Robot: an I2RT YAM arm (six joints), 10 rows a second.
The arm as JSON. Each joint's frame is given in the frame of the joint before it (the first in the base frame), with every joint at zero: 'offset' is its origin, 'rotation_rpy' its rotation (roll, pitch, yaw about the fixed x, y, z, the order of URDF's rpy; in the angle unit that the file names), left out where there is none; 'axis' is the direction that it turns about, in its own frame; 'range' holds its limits. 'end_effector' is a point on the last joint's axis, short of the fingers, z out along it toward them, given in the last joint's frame.
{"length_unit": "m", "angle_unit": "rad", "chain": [
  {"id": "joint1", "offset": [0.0, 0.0, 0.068], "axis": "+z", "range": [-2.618, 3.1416]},
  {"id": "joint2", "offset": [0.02, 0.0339, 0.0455], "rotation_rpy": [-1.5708, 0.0, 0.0], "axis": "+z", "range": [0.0, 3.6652]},
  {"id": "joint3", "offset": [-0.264, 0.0, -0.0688], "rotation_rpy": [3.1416, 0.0, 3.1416], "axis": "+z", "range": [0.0, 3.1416]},
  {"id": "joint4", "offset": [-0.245, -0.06, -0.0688], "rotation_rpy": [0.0, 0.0, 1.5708], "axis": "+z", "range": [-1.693, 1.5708]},
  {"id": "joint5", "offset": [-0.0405, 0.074, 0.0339], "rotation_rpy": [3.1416, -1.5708, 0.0], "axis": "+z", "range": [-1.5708, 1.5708]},
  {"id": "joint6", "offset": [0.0, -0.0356, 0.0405], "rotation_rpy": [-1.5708, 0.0, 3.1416], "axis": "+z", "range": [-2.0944, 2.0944]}
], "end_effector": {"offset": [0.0, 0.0, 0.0], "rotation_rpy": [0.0, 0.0, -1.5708]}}
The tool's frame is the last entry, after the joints.
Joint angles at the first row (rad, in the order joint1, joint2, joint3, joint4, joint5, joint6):
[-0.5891 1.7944 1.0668 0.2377 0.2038 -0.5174]
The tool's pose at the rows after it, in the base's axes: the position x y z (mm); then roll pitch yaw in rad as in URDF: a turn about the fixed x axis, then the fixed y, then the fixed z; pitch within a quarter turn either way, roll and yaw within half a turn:
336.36 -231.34 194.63 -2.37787 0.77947 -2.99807
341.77 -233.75 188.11 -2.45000 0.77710 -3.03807
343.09 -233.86 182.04 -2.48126 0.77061 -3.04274
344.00 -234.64 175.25 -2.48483 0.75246 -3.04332
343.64 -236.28 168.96 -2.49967 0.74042 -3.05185
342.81 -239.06 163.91 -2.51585 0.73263 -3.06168
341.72 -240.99 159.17 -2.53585 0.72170 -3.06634
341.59 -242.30 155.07 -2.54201 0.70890 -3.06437
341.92 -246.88 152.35 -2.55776 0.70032 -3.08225
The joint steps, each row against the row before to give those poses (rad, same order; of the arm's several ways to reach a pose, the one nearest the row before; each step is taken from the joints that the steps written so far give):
[0.0020 0.0498 0.0586 -0.0681 -0.0266 0.0142]
[-0.0001 0.0324 0.0309 -0.0379 -0.0292 0.0261]
[-0.0003 0.0153 0.0018 -0.0059 -0.0218 0.0010]
[0.0000 0.0174 -0.0008 0.0037 0.0039 -0.0089]
[-0.0042 0.0148 -0.0015 0.0003 -0.0051 -0.0028]
[-0.0074 0.0133 0.0014 -0.0013 -0.0094 -0.0015]
[-0.0066 0.0108 0.0007 -0.0072 -0.0149 -0.0056]
[-0.0031 0.0110 0.0017 -0.0027 -0.0044 -0.0093]
[-0.0087 0.0158 0.0164 -0.0150 -0.0033 0.0024]

